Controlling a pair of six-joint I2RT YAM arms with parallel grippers.
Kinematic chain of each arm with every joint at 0, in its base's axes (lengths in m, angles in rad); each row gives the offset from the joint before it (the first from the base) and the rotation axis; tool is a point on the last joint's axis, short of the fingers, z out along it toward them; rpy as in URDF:
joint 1: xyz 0 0 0.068 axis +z
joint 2: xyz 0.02 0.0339 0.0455 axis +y
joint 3: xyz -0.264 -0.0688 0 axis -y
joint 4: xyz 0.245 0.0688 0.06 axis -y
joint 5: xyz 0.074 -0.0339 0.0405 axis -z
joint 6: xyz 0.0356 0 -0.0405 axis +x
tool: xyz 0 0 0 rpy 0 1.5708 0
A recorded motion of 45 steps. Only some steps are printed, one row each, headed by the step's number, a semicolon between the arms.
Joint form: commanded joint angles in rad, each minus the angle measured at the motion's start. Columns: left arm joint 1, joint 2, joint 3, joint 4, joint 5, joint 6; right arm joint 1, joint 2, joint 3, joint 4, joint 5, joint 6.
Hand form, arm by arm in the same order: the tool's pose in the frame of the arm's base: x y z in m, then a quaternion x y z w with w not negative. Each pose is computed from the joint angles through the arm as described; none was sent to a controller.
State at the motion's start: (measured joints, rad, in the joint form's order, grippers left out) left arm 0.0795 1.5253 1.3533 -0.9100 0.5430 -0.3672; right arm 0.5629 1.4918 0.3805 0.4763 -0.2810 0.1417
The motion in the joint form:
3: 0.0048 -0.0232 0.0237 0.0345 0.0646 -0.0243; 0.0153 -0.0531 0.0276 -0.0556 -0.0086 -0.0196
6: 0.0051 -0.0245 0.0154 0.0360 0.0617 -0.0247; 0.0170 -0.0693 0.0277 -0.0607 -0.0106 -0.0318
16: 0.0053 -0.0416 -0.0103 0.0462 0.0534 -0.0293; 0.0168 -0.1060 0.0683 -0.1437 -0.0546 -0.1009
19: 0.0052 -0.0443 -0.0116 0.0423 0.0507 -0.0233; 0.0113 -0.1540 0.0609 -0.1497 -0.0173 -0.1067
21: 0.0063 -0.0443 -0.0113 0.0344 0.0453 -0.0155; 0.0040 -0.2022 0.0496 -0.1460 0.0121 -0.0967
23: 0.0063 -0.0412 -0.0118 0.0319 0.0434 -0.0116; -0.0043 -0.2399 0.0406 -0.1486 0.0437 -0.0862
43: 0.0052 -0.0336 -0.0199 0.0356 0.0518 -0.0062; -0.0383 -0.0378 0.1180 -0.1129 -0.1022 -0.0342
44: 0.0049 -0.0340 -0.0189 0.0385 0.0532 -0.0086; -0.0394 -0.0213 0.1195 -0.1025 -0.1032 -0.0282
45: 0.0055 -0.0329 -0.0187 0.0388 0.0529 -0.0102; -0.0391 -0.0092 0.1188 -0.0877 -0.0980 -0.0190
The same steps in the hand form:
3: 0.3088 0.0057 0.3189 -0.13403 0.90973 -0.32475 0.22129; 0.2049 0.1459 0.1340 -0.26335 0.83971 0.27708 0.38569
6: 0.3082 0.0058 0.3168 -0.13576 0.91052 -0.32331 0.21907; 0.2041 0.1459 0.1373 -0.26969 0.83496 0.27716 0.39153
16: 0.3041 0.0058 0.3142 -0.13903 0.91092 -0.32013 0.22002; 0.2056 0.1486 0.1500 -0.30721 0.82092 0.28068 0.39106
19: 0.3032 0.0058 0.3143 -0.13711 0.91187 -0.31820 0.22012; 0.2041 0.1445 0.1582 -0.29981 0.81727 0.26669 0.41359
21: 0.3026 0.0062 0.3139 -0.13619 0.91362 -0.31458 0.21861; 0.2021 0.1399 0.1660 -0.28621 0.81329 0.25939 0.43516
23: 0.3029 0.0063 0.3127 -0.13572 0.91466 -0.31313 0.21661; 0.2007 0.1353 0.1714 -0.27110 0.81291 0.24985 0.45084
43: 0.3042 0.0058 0.3084 -0.13342 0.91532 -0.31611 0.21086; 0.2257 0.1460 0.1505 -0.26697 0.82918 0.30318 0.38635
44: 0.3044 0.0057 0.3090 -0.13344 0.91463 -0.31715 0.21227; 0.2272 0.1465 0.1478 -0.26407 0.83111 0.30409 0.38347
45: 0.3047 0.0059 0.3088 -0.13459 0.91457 -0.31710 0.21187; 0.2282 0.1470 0.1458 -0.25936 0.83246 0.30404 0.38381

